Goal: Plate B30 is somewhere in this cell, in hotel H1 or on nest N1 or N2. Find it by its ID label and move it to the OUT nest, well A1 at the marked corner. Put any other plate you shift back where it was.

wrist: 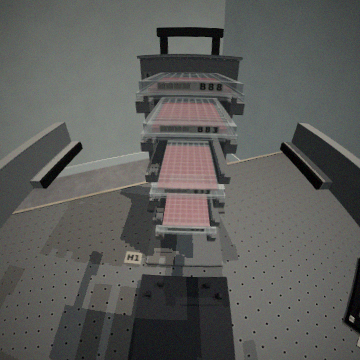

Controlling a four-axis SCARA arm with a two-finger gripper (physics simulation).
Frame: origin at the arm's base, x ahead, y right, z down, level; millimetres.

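Seen in the pictures: gripper, fingertip midpoint: (180,130).
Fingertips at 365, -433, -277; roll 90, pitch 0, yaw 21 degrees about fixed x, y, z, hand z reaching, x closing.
Offsets run from my fingertips to a thing's middle, as dx, dy, dz. "spot": to the spot under its first point.
Hotel H1 @(spot: +71, -147, -36) (190,65) stands ahead, with several pink plates stacked in it. The top plate @(+44, -88, -20) (189,87) has the label B88. The second plate @(+44, -88, +15) (187,114) has a label starting with B8, its last character unclear. The third plate @(+44, -88, +86) (187,167) and the bottom plate @(+44, -88, +157) (186,211) have labels too small or dim to read. My gripper (180,130) is open and empty, its fingers wide apart to the left and right of the stack in the view. Nests N1, N2 and OUT cannot be identified in this view.
A dark raised block @(-31, +87, +229) (182,317) with small pegs is at the bottom centre, in front of the hotel. The H1 tag @(-68, -75, +264) (133,257) lies on the perforated deck. Part of a black fixture @(spot: +262, +188, +252) (354,300) shows at the right edge. A black handle @(spot: +74, -155, -82) (190,32) tops the hotel.
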